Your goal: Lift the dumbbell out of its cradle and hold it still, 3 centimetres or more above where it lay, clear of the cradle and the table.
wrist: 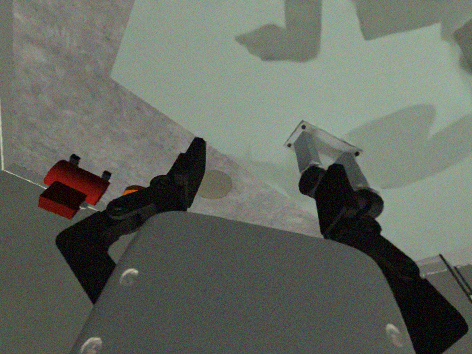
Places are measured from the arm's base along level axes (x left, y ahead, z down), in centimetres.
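Where they show: gripper, between the fingertips: (263,166).
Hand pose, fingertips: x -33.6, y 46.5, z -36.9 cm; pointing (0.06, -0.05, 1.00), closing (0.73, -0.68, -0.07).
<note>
After its pixels a point has its place.
The dumbbell (310,182) {x -7.1, y 51.8, z -13.1 cm} shows in the wrist view right of the middle, with two dark round ends. It lies on its cradle (306,150) {x -7.3, y 50.6, z -1.7 cm}, which has two grey posts on a pale base plate with dark dots at its corners. My gripper (263,166) {x -33.6, y 46.5, z -36.9 cm} is open and empty. Its right finger stands in front of the gap between the two posts and hides the middle of the dumbbell and part of its right end. Its left finger is well to the left of the cradle. The height between the fingers and the dumbbell is hard to tell.
A red object (79,181) with two dark pegs is at the left, and part of an orange thing (133,189) shows behind the left finger. A flat round tan disc (216,184) lies between the fingers. Thin dark bars (454,274) show at the right edge. Shadows fall on the pale green surface (200,90) {x -35.4, y 65.7, z 8.2 cm}.
</note>
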